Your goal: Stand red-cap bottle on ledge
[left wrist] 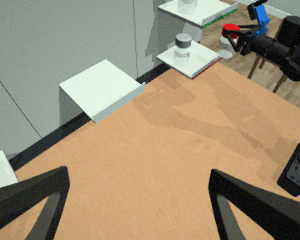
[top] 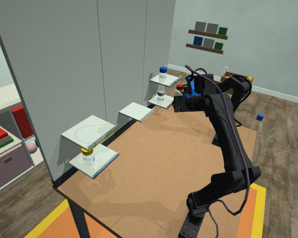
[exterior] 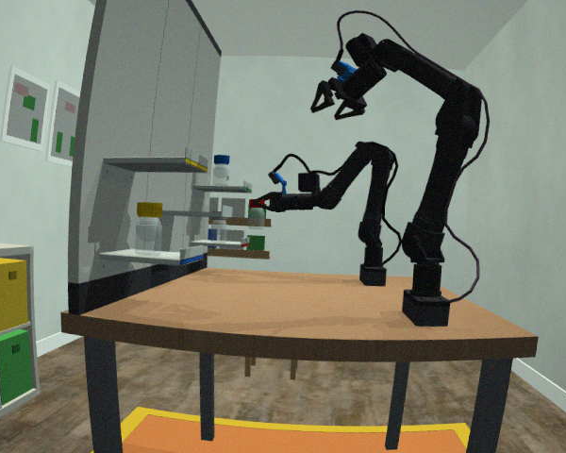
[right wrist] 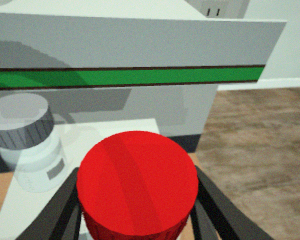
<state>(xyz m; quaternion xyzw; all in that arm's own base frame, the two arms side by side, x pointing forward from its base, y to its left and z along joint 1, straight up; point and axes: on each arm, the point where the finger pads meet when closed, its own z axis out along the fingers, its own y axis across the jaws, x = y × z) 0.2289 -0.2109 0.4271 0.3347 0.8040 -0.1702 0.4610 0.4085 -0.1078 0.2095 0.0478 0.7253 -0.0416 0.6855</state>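
Right now my right hand is 120 mm short of the grey-capped bottle, 90 mm to the right of it and 100 mm above it. Also, from my right hand: red-capped bottle: 50 mm below; blue-capped bottle: 130 mm ahead, 90 mm to the left, 100 mm above; grey wall panel: 250 mm ahead, 420 mm to the left, 190 mm above.
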